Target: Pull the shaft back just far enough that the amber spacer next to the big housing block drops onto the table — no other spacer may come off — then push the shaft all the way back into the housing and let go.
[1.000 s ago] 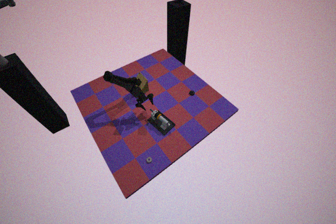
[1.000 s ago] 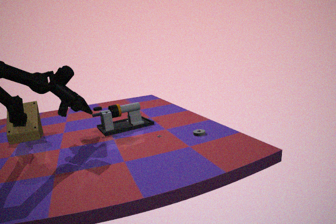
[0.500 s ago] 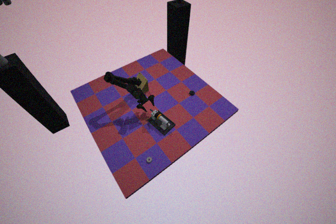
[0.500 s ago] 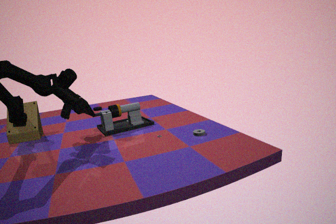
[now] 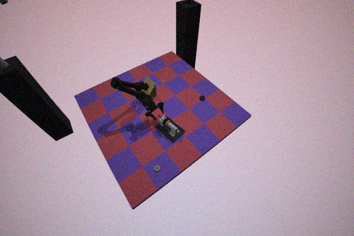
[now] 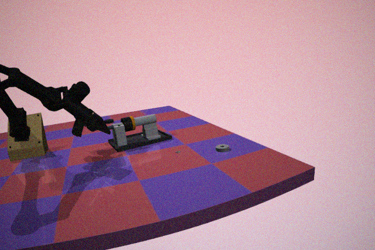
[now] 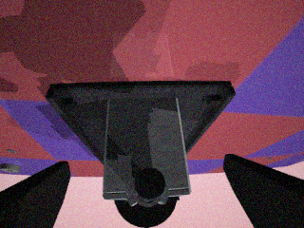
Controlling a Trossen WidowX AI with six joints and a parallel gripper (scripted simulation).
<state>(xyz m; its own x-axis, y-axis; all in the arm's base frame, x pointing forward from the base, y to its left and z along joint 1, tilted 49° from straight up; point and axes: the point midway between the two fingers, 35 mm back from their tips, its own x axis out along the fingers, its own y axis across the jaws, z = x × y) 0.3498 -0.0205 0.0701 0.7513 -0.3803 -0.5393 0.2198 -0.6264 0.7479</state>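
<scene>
Now: the thin dark shaft 6 cm ahead of my gripper tip, 1 cm to the left of it and 1 cm above it. Round my gripper tip: grey ring: 37 cm ahead, 24 cm to the right, 6 cm below; amber spacer: 10 cm ahead, 2 cm to the left, 1 cm above.
</scene>
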